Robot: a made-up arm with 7 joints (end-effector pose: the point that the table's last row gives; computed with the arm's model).
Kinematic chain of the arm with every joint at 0, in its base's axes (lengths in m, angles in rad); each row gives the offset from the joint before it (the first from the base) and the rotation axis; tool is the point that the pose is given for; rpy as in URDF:
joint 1: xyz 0 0 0.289 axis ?
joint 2: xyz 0 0 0 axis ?
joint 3: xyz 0 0 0.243 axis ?
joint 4: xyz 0.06 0 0 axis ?
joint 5: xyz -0.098 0 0.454 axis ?
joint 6: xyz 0 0 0 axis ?
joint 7: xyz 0.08 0 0 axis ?
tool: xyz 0 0 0 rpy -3.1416 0 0
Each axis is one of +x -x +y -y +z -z.
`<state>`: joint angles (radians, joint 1 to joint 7).
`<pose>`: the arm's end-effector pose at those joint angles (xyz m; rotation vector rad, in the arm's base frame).
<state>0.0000 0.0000 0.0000 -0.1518 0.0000 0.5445 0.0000</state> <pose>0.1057 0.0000 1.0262 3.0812 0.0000 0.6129</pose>
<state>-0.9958 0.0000 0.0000 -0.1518 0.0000 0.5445 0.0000</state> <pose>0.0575 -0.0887 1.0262 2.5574 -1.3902 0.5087</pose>
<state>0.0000 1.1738 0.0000 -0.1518 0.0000 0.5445 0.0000</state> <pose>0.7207 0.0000 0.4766 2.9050 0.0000 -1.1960</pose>
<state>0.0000 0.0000 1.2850 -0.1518 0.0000 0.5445 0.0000</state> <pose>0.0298 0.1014 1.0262 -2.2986 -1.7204 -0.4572</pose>
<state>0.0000 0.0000 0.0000 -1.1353 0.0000 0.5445 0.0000</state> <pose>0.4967 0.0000 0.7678 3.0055 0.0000 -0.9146</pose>
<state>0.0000 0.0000 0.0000 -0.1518 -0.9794 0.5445 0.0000</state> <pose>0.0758 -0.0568 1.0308 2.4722 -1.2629 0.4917</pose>
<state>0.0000 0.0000 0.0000 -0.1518 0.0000 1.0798 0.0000</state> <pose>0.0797 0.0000 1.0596 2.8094 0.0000 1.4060</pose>
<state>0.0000 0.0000 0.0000 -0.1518 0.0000 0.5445 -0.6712</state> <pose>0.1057 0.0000 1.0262 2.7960 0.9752 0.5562</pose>
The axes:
joint 1: +z
joint 2: +y
joint 3: +z
joint 4: -y
joint 5: +z
joint 6: -y
joint 7: -z

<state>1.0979 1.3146 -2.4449 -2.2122 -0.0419 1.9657 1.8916</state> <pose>0.2847 -0.2347 0.7114 -0.2367 -2.2151 1.2238</pose>
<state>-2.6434 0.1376 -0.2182 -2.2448 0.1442 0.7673 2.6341</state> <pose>-0.4535 -0.1367 0.1814 1.8542 0.7385 2.0428</pose>
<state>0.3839 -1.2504 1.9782 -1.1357 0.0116 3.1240 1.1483</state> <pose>-0.7076 0.1086 0.3280 -0.6266 -1.6968 -0.4246</pose>
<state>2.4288 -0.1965 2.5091 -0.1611 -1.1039 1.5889 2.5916</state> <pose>0.1276 -0.1466 1.0520 -1.5188 -1.5179 2.0924</pose>
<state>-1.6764 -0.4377 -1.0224 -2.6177 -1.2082 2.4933 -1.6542</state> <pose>-0.3533 -0.2624 0.2832 -3.0194 0.1691 0.7658</pose>
